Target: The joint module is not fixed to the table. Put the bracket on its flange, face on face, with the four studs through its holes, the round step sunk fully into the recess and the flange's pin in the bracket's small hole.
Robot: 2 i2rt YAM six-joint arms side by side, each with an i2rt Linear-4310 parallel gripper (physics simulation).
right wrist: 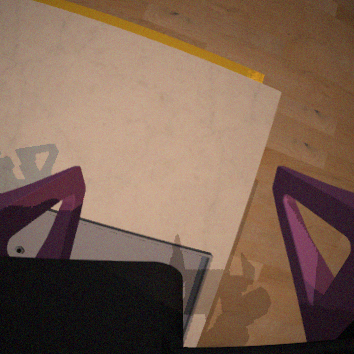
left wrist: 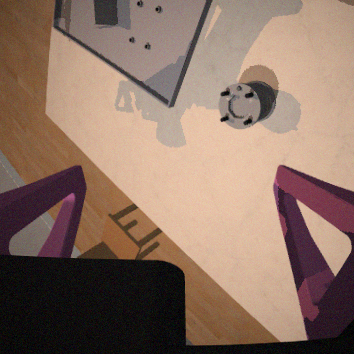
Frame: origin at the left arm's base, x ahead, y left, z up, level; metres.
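Seen in the pictures: left gripper, fingertip midpoint: (left wrist: 179, 175); right gripper, fingertip midpoint: (right wrist: 178, 176).
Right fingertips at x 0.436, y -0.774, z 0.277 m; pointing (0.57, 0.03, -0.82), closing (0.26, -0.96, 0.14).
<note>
Offsets run from my right fingertips to a thing's middle. Level surfaces: height alone.
The joint module {0.175 m back, 0.439 m left, 0.240 m down} (left wrist: 239, 106), a short round cylinder, stands on the table at the upper right of the left wrist view. Its light flange faces up with four dark studs, a round step and a small pin. A dark grey block {0.198 m back, 0.067 m left, 0.245 m down} (left wrist: 106, 11), seemingly part of the bracket, is in the grey tray at the top edge, partly cut off; its holes cannot be made out. My left gripper (left wrist: 179, 175) is open and empty, above the table, with the module beyond its right finger. My right gripper (right wrist: 178, 176) is open and empty over the table's corner. The joint module and bracket do not show in the right wrist view.
The grey tray {0.205 m back, 0.093 m left, 0.269 m down} (left wrist: 100, 47) (right wrist: 140, 245) has a dark raised rim and several small round fittings. The pale table {0.277 m down} (left wrist: 215, 200) (right wrist: 150, 125) ends at wooden floor. A yellow strip (right wrist: 150, 35) runs along one table edge. A chair (left wrist: 122, 241) stands on the floor.
</note>
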